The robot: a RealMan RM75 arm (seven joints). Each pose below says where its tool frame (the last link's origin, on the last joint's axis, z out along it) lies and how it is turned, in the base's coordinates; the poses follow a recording.
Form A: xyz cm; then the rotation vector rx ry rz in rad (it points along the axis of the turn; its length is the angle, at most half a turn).
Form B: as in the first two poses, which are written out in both.
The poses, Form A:
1: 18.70 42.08 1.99 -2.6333 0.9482 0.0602
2: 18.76 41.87 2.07 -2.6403 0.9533 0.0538
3: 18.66 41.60 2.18 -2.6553 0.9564 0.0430
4: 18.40 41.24 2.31 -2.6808 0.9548 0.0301
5: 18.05 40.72 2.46 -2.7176 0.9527 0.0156
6: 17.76 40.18 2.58 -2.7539 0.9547 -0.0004
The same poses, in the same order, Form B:
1: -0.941 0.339 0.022 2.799 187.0 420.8 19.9
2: -0.940 0.340 0.019 2.808 187.6 418.7 20.7
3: -0.941 0.339 0.015 2.823 186.6 416.0 21.8
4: -0.942 0.335 0.011 2.846 184.0 412.4 23.1
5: -0.944 0.331 0.005 2.880 180.5 407.2 24.6
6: -0.945 0.328 0.000 2.915 177.6 401.8 25.8
